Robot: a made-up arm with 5 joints. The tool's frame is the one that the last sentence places. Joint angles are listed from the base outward.
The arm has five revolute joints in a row. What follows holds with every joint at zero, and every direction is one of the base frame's.
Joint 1 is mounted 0.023 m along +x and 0.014 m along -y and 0.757 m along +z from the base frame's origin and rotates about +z.
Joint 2 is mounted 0.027 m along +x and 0.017 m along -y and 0.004 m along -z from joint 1 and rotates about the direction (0, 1, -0.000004).
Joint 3 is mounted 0.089 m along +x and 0.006 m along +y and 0.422 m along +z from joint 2 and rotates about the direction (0, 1, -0.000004).
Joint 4 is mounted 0.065 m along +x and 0.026 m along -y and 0.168 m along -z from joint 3 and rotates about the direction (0, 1, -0.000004).
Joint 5 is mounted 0.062 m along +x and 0.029 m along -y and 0.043 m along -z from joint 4 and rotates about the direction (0, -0.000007, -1).
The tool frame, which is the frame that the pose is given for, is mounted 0.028 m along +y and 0.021 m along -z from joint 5; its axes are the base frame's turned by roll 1.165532, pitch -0.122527 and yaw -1.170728 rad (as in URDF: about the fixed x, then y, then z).
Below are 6 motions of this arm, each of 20 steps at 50 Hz.
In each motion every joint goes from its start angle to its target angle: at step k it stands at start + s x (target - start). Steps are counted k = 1, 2, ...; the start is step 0. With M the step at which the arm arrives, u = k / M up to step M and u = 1 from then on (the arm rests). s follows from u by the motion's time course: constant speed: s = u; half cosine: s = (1 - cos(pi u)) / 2; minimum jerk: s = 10 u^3 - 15 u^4 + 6 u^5.
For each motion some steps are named. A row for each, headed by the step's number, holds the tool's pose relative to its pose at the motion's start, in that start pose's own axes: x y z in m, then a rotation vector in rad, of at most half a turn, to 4 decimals.
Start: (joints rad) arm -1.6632 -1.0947 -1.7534 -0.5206 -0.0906
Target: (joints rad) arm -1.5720 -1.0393 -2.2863 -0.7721 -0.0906
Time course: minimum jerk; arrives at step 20
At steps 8, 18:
8: 0.0273 0.0144 -0.0192 0.1947 -0.0937 0.0878
18: 0.0841 0.0590 -0.0367 0.5989 -0.2910 0.2947

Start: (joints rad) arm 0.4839 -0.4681 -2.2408 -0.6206 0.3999
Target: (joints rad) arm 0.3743 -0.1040 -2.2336 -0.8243 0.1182
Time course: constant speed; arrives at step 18
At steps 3, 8, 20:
3: -0.0026 -0.0152 0.0361 -0.0197 0.0639 0.0232
8: -0.0031 -0.0361 0.0979 -0.0522 0.1711 0.0604
20: 0.0107 -0.0601 0.2246 -0.1162 0.3882 0.1284

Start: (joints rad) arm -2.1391 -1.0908 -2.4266 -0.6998 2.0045
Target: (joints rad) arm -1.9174 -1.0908 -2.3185 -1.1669 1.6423
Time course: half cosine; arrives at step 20
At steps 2, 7, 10, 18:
2: 0.0001 0.0022 -0.0019 0.0053 0.0088 -0.0059
7: 0.0017 0.0255 -0.0202 0.0646 0.0982 -0.0635
10: 0.0047 0.0476 -0.0353 0.1280 0.1804 -0.1112
18: 0.0157 0.0954 -0.0618 0.2871 0.3518 -0.1939

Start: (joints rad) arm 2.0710 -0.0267 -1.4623 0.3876 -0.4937
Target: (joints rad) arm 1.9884 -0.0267 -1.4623 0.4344 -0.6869
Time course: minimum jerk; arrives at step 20
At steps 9, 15, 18, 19, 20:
9: 0.0052 -0.0050 0.0115 -0.0273 0.0606 0.0287
15: 0.0114 -0.0105 0.0259 -0.0602 0.1342 0.0592
18: 0.0126 -0.0115 0.0287 -0.0665 0.1486 0.0647
19: 0.0127 -0.0115 0.0289 -0.0670 0.1497 0.0651
20: 0.0127 -0.0116 0.0289 -0.0671 0.1499 0.0652

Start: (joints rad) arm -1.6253 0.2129 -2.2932 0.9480 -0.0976
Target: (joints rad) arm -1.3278 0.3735 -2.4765 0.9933 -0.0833
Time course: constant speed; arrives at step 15
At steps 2, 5, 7, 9, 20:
2: -0.0151 -0.0043 -0.0108 0.0162 0.0251 -0.0251
5: -0.0392 -0.0095 -0.0263 0.0403 0.0628 -0.0627
7: -0.0561 -0.0122 -0.0361 0.0563 0.0881 -0.0877
9: -0.0737 -0.0143 -0.0454 0.0722 0.1135 -0.1126
20: -0.1300 -0.0164 -0.0700 0.1197 0.1904 -0.1869

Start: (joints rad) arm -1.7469 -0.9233 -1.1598 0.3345 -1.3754
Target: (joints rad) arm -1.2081 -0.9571 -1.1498 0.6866 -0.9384
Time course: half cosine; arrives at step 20
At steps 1, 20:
1: -0.0002 -0.0002 0.0001 0.0032 -0.0029 -0.0027
20: -0.0372 -0.0324 0.0076 0.4844 -0.3225 -0.4979

